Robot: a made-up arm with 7 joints. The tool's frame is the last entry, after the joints. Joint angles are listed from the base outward.
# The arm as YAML. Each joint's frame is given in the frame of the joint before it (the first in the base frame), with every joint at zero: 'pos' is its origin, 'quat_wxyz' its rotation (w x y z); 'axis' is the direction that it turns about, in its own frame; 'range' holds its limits. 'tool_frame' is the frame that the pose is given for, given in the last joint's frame.
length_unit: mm
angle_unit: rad
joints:
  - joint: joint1
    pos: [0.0, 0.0, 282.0]
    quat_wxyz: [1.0, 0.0, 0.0, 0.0]
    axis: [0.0, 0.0, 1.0]
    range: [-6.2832, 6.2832]
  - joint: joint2
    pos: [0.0, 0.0, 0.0]
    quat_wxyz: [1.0, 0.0, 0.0, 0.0]
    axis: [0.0, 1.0, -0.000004]
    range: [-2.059, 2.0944]
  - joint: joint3
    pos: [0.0, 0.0, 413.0]
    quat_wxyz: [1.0, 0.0, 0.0, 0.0]
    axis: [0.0, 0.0, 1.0]
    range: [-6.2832, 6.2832]
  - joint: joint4
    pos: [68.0, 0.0, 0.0]
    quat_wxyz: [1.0, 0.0, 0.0, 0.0]
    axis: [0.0, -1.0, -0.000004]
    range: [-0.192, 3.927]
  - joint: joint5
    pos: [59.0, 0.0, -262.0]
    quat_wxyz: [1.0, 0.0, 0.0, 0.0]
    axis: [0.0, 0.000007, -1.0]
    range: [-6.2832, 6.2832]
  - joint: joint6
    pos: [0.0, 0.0, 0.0]
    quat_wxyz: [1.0, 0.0, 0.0, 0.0]
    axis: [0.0, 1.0, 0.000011]
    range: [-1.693, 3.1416]
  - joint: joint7
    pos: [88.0, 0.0, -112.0]
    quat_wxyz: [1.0, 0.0, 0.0, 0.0]
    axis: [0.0, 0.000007, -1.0]
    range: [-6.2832, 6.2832]
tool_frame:
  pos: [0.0, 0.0, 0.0]
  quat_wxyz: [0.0, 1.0, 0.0, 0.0]
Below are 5 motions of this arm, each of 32 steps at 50 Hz.
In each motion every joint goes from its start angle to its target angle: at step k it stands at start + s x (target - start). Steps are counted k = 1, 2, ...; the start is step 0. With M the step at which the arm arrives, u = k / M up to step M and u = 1 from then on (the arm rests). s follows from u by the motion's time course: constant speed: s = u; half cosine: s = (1 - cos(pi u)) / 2; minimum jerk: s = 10 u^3 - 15 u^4 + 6 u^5.
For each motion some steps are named. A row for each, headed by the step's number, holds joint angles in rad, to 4 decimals.
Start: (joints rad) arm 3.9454 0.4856 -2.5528 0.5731 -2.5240 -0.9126 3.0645
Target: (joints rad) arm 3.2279 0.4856 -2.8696 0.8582 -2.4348 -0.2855 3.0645
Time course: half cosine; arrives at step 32
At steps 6, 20, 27, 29, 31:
6: 3.8849 0.4856 -2.5795 0.5971 -2.5165 -0.8598 3.0645
20: 3.4494 0.4856 -2.7718 0.7702 -2.4623 -0.4791 3.0645
27: 3.2703 0.4856 -2.8509 0.8414 -2.4401 -0.3225 3.0645
29: 3.2433 0.4856 -2.8628 0.8521 -2.4367 -0.2990 3.0645
31: 3.2296 0.4856 -2.8688 0.8575 -2.4350 -0.2870 3.0645

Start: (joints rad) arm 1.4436 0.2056 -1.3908 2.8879 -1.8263 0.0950 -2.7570
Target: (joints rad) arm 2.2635 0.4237 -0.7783 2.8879 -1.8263 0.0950 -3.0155
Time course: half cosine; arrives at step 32
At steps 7, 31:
7: 1.5367 0.2304 -1.3213 2.8879 -1.8263 0.0950 -2.7863
31: 2.2615 0.4232 -0.7798 2.8879 -1.8263 0.0950 -3.0149

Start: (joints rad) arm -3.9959 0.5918 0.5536 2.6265 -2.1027 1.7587 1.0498
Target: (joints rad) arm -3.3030 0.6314 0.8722 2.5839 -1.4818 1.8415 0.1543
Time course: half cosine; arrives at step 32
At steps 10, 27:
10: -3.8419 0.6006 0.6244 2.6170 -1.9647 1.7771 0.8508
27: -3.3439 0.6291 0.8534 2.5864 -1.5185 1.8366 0.2072

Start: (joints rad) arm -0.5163 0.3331 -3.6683 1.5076 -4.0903 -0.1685 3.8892
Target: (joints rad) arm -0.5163 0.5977 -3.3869 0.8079 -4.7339 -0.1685 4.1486
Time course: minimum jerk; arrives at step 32
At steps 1, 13, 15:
1: -0.5163 0.3332 -3.6682 1.5074 -4.0905 -0.1685 3.8893
13: -0.5163 0.4200 -3.5759 1.2779 -4.3016 -0.1685 3.9744
15: -0.5163 0.4499 -3.5440 1.1986 -4.3745 -0.1685 4.0037

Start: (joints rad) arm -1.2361 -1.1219 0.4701 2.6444 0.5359 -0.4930 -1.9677
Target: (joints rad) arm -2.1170 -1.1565 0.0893 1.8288 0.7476 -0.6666 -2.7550
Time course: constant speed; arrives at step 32
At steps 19, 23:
19: -1.7591 -1.1424 0.2440 2.1601 0.6616 -0.5961 -2.4352
23: -1.8692 -1.1468 0.1964 2.0582 0.6881 -0.6178 -2.5336

